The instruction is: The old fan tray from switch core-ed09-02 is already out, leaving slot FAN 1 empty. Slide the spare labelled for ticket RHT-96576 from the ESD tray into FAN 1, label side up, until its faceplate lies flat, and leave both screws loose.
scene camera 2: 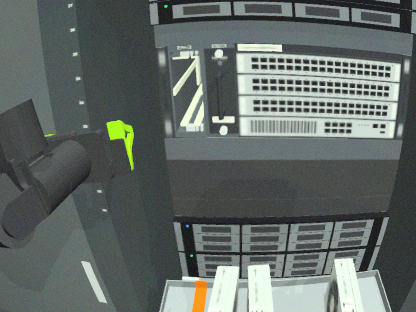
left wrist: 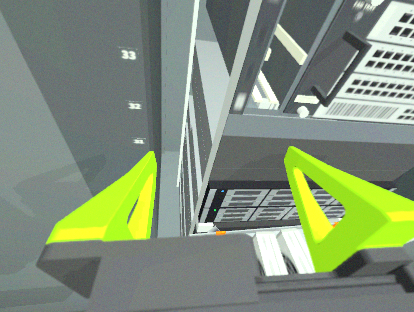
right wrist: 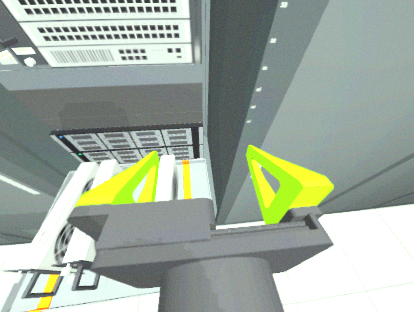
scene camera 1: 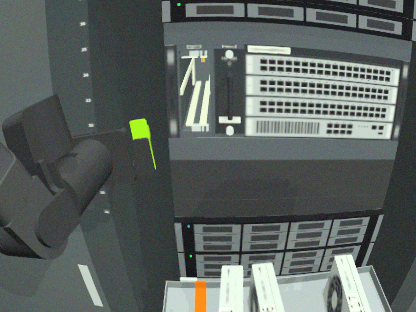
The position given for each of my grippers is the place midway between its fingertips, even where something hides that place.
My left gripper [scene camera 2: 104, 135] is open and holds nothing. My right gripper [right wrist: 203, 152] is open and holds nothing.
